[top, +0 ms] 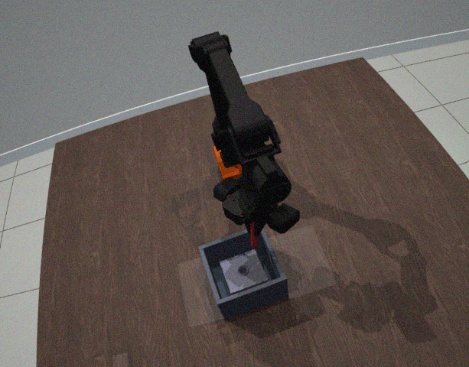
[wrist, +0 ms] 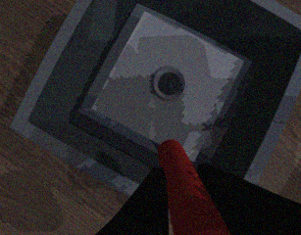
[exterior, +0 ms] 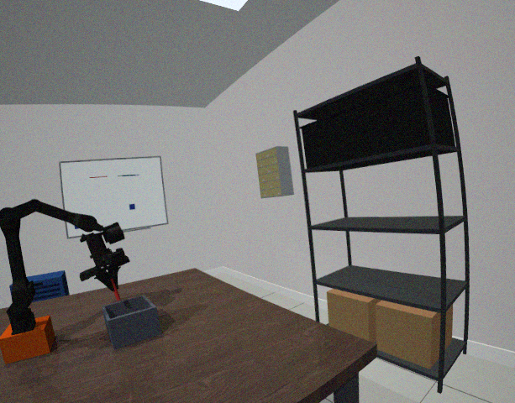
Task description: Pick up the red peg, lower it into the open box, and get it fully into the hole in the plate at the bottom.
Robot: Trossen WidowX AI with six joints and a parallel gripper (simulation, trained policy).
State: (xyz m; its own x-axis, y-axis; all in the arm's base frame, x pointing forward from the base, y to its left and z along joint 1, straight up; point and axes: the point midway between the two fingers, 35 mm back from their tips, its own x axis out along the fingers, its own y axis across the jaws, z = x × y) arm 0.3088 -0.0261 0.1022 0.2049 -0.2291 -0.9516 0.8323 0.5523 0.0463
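Now: the red peg right at my gripper tip. From my gripper tip the other things lie so: pale plate: 11 cm below, 5 cm to the right, 3 cm ahead; grey-blue box: 13 cm below, 5 cm to the right, 3 cm ahead.
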